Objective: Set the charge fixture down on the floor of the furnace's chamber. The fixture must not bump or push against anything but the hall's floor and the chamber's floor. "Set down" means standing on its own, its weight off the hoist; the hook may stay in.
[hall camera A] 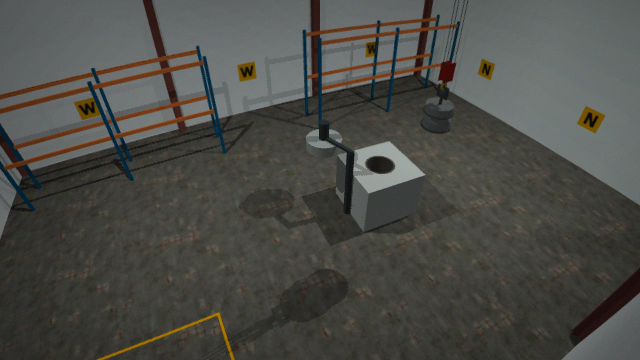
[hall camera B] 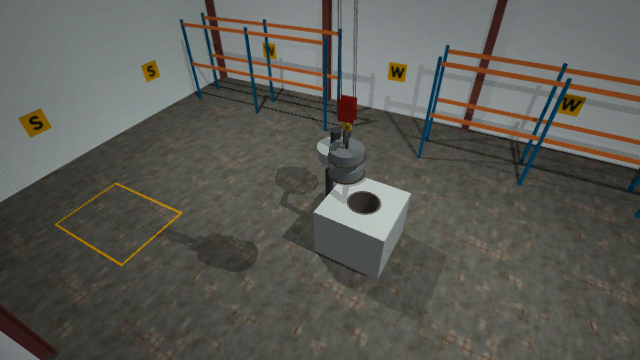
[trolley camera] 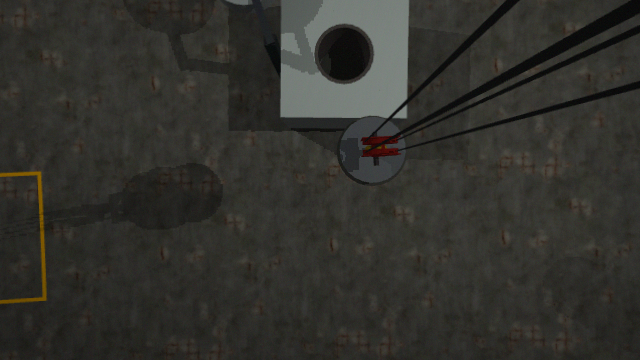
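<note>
The charge fixture [hall camera A: 436, 124] [hall camera B: 346, 172] [trolley camera: 372, 172], a grey stack of round discs on a stem, hangs in the air from my hook [hall camera A: 443, 88] [hall camera B: 347, 128] [trolley camera: 372, 148] under the red block. Its shadow lies on the floor away from it. The white box furnace [hall camera A: 392, 202] [hall camera B: 349, 240] [trolley camera: 345, 102] has a round chamber opening [hall camera A: 380, 165] [hall camera B: 364, 203] [trolley camera: 344, 54] in its top. In the trolley view the fixture overlaps the furnace's lower edge, below and slightly right of the opening. The chamber's floor is too dark to make out.
A round white lid [hall camera A: 320, 146] [hall camera B: 324, 151] hangs from a dark swing arm [hall camera A: 349, 185] [trolley camera: 270, 45] beside the furnace, clear of the opening. Blue and orange racks [hall camera A: 320, 75] [hall camera B: 251, 70] stand along the W wall. A yellow square outline [hall camera A: 226, 336] [hall camera B: 148, 198] [trolley camera: 43, 240] marks the floor.
</note>
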